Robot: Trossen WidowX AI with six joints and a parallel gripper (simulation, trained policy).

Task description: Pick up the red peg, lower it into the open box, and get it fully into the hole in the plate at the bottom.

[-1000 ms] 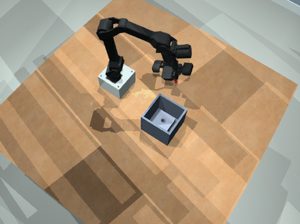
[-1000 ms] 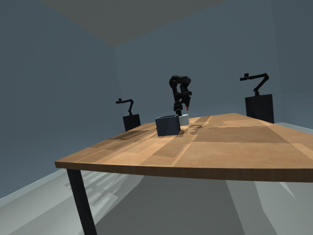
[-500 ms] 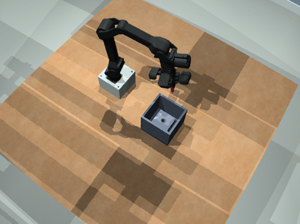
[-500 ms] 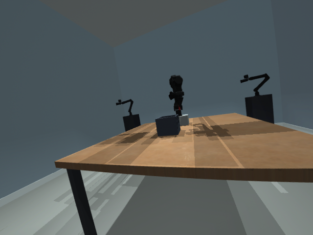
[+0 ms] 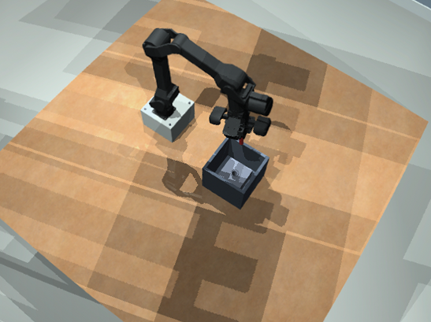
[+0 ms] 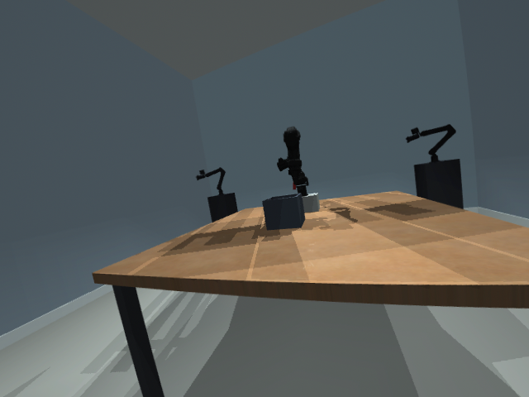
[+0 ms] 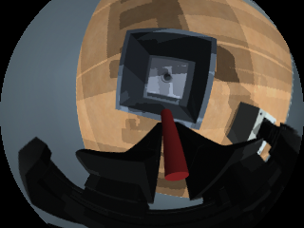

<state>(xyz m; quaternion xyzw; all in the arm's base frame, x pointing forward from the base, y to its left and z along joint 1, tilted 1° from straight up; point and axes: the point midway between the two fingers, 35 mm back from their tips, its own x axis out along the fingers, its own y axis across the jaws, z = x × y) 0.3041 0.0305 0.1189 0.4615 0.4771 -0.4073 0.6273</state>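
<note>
My gripper tip is 3 cm short of the plate, 6 cm to the left of it and 14 cm above it. From my gripper tip the other things lie so: red peg (2 cm above).
</note>
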